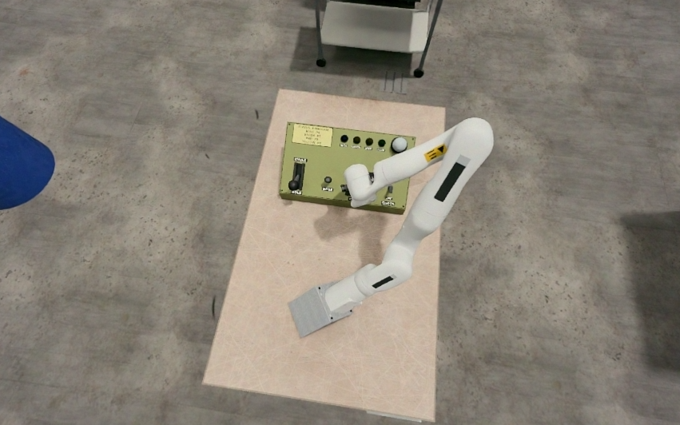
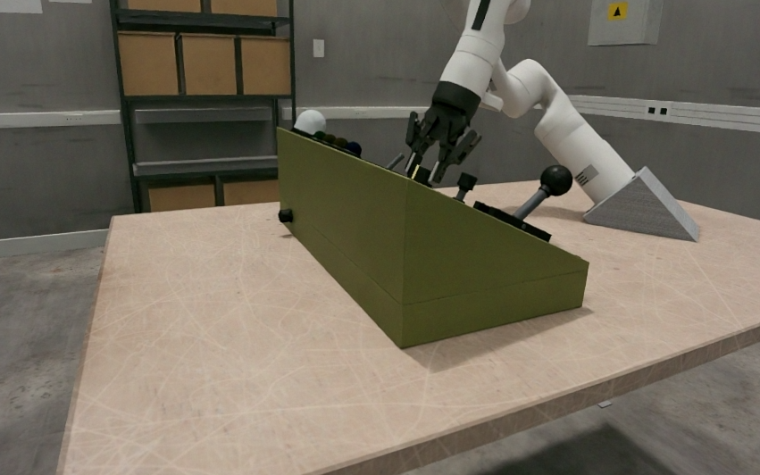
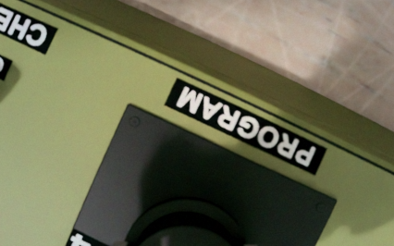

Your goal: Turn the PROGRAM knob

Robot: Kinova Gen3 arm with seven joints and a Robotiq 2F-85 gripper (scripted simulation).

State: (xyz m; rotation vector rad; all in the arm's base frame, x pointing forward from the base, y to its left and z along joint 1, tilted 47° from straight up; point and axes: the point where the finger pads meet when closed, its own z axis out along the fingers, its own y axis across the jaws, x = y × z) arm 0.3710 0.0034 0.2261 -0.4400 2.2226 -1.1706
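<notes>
The thin toggle is 11 cm to the right of my hand, 4 cm behind it and 1 cm below it. From my hand the other things lie so: black ball-topped lever: 23 cm to the left, 6 cm ahead; then small black knob: 11 cm to the left, 4 cm ahead, 2 cm below.
</notes>
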